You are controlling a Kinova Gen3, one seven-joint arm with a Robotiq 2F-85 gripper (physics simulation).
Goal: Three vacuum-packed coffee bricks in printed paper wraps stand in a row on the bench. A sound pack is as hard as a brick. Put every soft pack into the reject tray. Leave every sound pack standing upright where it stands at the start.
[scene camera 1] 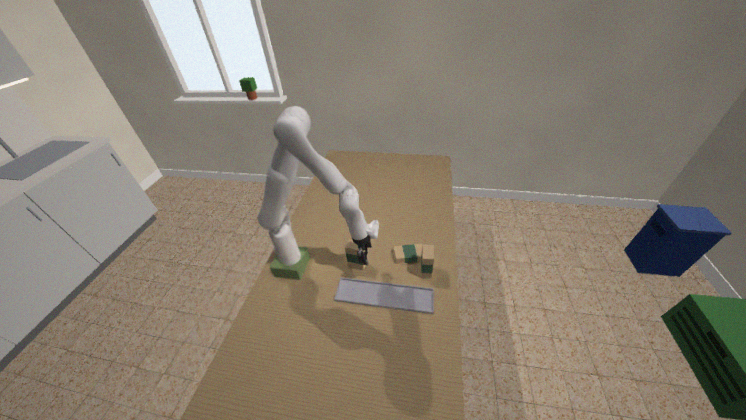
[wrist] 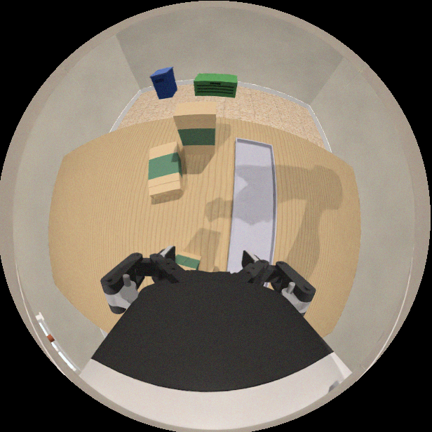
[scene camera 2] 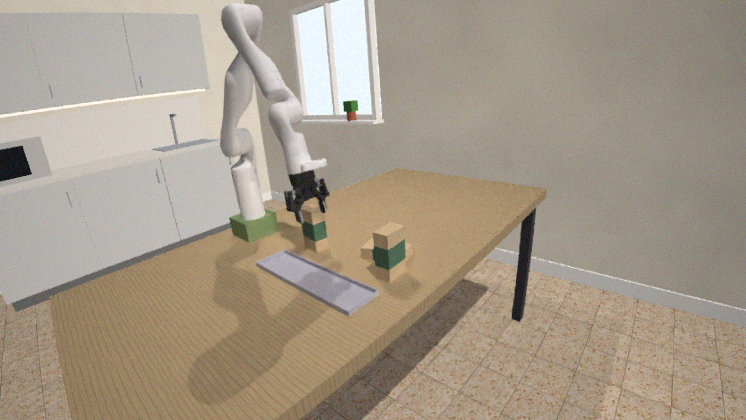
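My gripper [scene camera 2: 313,217] [wrist: 208,255], visible. Grey reject tray [scene camera 1: 420,299] [wrist: 254,201], visible too.
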